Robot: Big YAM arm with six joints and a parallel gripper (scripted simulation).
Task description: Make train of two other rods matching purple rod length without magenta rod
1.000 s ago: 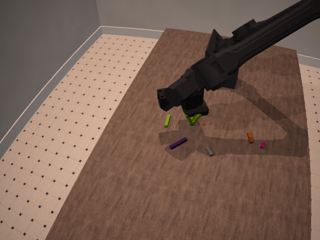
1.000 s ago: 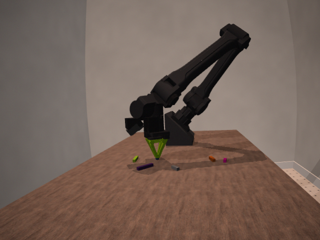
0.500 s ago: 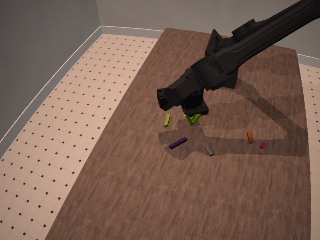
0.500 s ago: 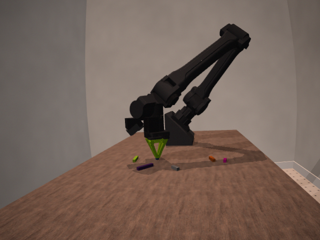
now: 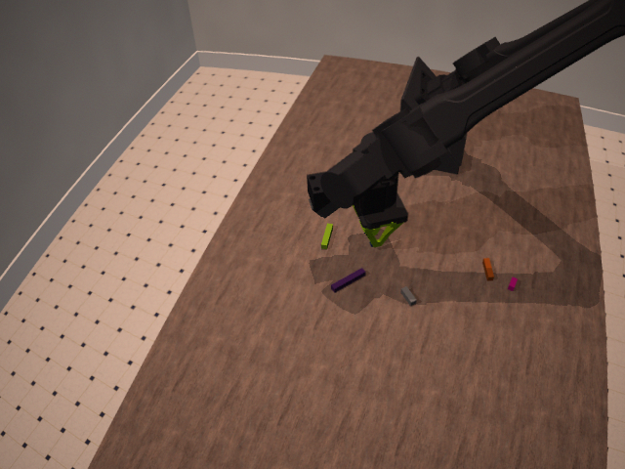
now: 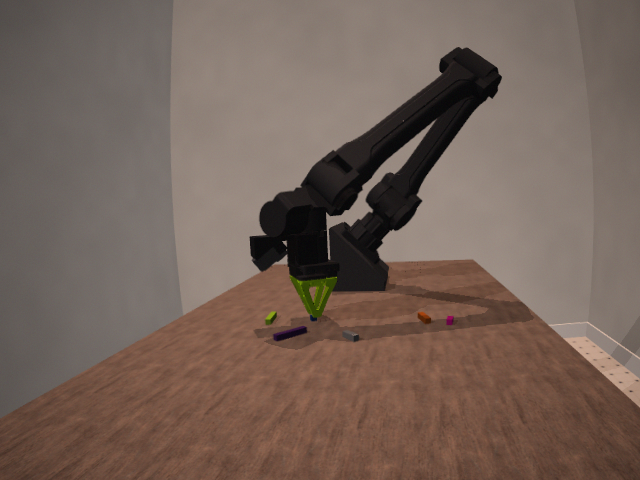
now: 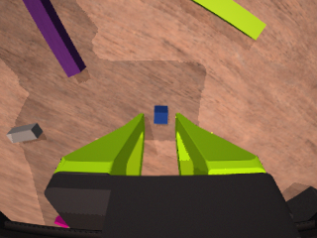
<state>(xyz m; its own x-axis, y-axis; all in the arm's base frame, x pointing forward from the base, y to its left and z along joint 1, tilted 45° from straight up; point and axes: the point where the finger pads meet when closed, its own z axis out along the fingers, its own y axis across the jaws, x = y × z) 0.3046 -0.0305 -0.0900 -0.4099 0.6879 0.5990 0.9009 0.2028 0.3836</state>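
Now: the blue rod 1 cm below my hand. From my hand the other things lie so: grey rod (10 cm ahead, 6 cm to the left, 1 cm below); then purple rod (9 cm ahead, 3 cm to the right, 1 cm below); then lime rod (8 cm to the right, 1 cm below).
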